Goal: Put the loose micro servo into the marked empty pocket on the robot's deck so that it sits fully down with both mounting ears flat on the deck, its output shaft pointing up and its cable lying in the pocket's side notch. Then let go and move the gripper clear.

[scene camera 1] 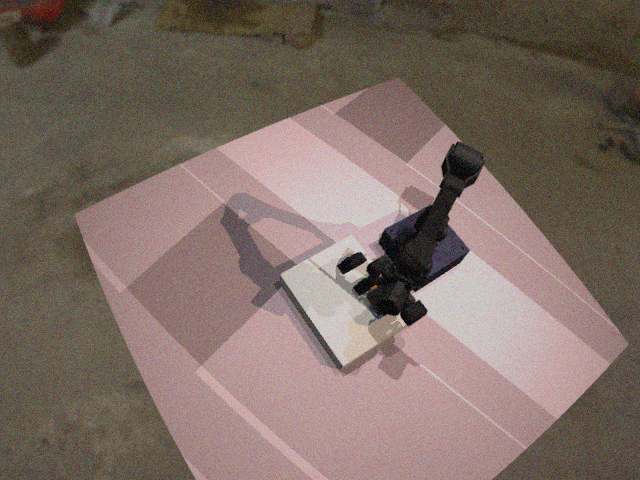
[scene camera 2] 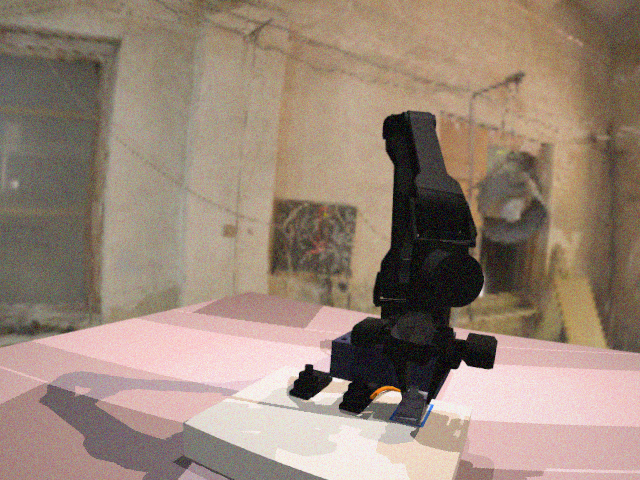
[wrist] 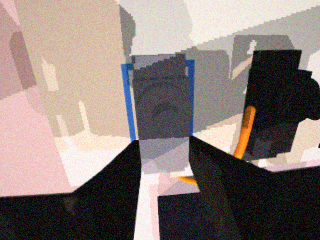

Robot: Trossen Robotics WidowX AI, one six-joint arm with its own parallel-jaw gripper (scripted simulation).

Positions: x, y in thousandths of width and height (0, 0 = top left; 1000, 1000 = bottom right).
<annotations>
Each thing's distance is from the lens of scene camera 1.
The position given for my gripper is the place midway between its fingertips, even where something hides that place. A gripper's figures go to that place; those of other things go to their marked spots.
my gripper (scene camera 1: 609, 630): 126 cm
pale deck (scene camera 1: 534, 666): 123 cm
</annotations>
